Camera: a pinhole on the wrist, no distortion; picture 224 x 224 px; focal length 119.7 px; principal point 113.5 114.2 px. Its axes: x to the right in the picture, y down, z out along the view. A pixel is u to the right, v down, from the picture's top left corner.
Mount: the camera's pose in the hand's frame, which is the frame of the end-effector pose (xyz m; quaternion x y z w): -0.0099 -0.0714 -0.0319 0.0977 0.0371 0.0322 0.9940
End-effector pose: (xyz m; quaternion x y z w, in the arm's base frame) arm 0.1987 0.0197 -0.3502 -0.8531 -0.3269 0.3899 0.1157
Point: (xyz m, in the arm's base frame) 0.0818 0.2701 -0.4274
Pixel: 201 43
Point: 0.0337 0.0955 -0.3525
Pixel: 88 91
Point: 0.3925 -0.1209 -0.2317
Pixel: behind the camera
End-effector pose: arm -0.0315 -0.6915 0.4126 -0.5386 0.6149 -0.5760 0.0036
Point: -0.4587 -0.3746 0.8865
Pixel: behind the camera
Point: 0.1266 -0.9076 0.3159
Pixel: 119 174
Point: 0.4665 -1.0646 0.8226
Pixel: 163 36
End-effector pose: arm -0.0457 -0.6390 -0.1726 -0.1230 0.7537 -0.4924 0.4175
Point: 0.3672 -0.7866 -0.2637
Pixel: 75 192
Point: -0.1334 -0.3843 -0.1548
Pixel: behind the camera
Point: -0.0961 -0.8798 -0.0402
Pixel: 183 8
